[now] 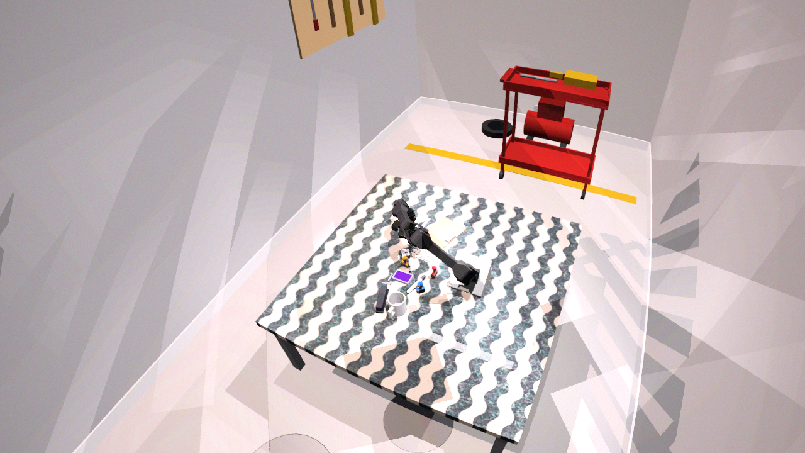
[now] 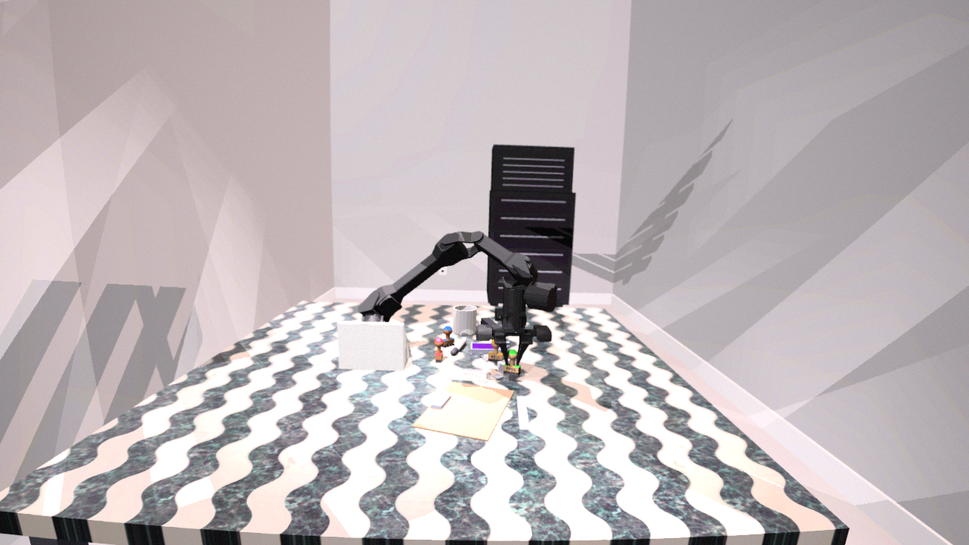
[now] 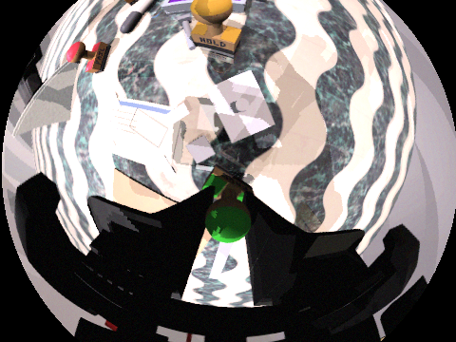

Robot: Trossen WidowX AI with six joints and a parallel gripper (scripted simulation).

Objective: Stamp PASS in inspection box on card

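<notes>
My gripper tip is now right at the green stamp. Round my gripper tip: yellow stamp 13 cm to the left, 3 cm behind, 2 cm below; then ink pad 22 cm to the left, 5 cm behind, 4 cm below; then pink stamp 19 cm behind, 14 cm to the left, 2 cm below.
</notes>
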